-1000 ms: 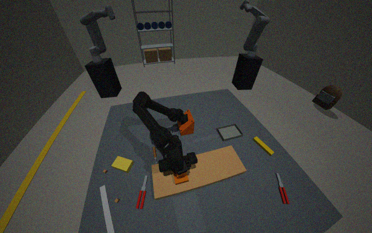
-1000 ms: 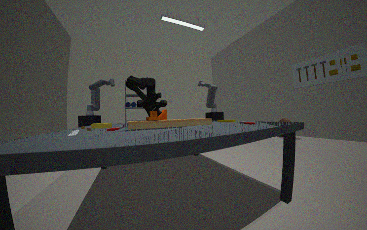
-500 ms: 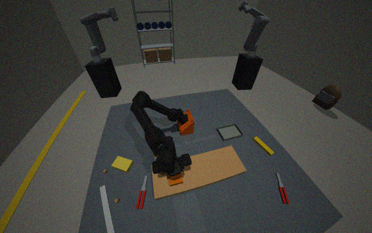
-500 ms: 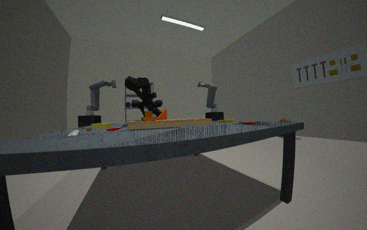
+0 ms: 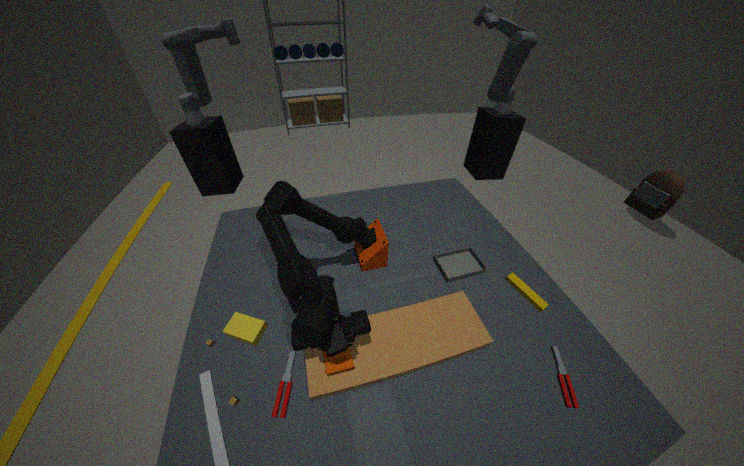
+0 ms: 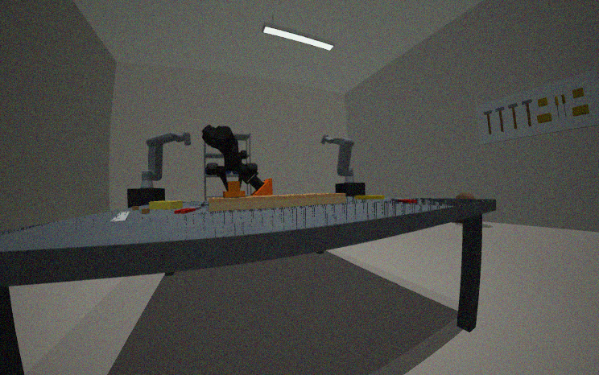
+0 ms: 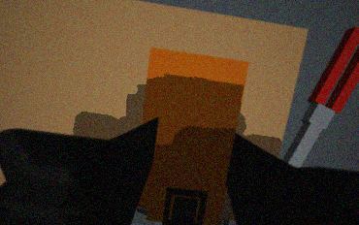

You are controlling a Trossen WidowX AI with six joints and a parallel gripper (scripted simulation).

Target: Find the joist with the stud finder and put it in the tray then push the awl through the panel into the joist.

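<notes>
The indicator window is 4 cm behind my gripper tip, 1 cm to the right of it and 3 cm above it. The rest, counted from my gripper tip: orange stud finder 2 cm behind, 2 cm above; yellow block 10 cm behind, 28 cm to the right, 5 cm below; awl 14 cm behind, 9 cm to the right, 6 cm below.
</notes>
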